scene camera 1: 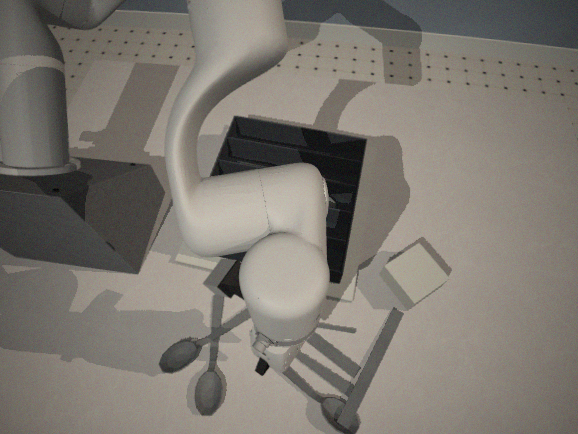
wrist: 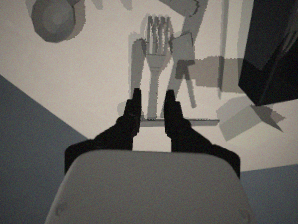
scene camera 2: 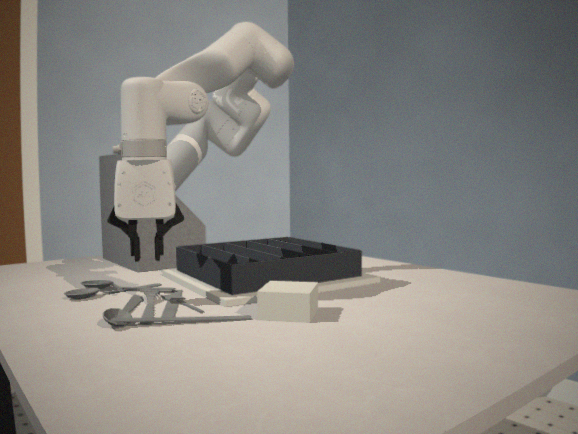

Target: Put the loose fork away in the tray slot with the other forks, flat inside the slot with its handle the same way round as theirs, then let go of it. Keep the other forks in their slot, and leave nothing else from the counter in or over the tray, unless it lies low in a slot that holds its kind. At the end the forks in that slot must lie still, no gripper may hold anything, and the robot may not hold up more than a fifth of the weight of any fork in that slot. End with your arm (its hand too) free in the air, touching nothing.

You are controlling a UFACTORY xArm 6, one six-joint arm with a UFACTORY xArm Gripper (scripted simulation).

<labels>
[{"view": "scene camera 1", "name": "my gripper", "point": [287, 340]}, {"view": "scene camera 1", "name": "pale box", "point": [414, 275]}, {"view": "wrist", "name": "my gripper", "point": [153, 98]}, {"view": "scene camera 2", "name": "my gripper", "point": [147, 260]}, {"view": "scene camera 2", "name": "pale box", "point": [287, 301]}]
</labels>
